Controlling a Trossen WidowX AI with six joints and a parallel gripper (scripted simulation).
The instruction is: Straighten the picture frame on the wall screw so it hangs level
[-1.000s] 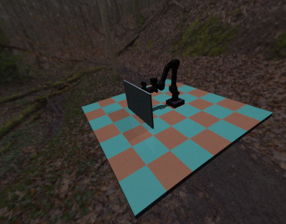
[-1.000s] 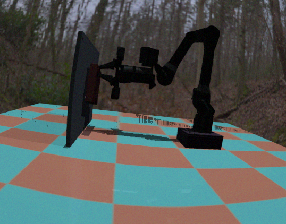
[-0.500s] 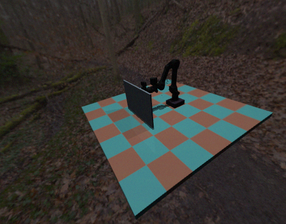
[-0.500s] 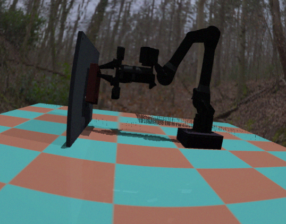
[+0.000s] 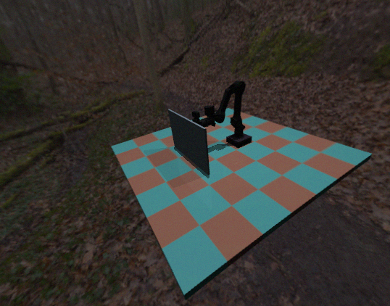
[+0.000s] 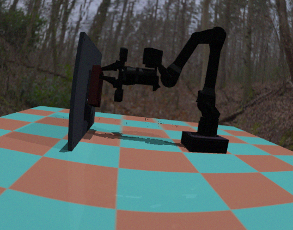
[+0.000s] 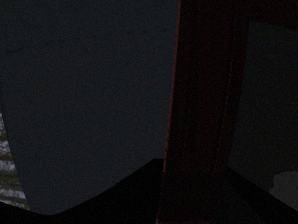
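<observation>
My gripper tip is 5 cm above the dark red picture frame and 1 cm to the right of it. From my gripper tip the other things lie so: grey wall panel (6 cm below, 2 cm to the left, 2 cm ahead).
</observation>
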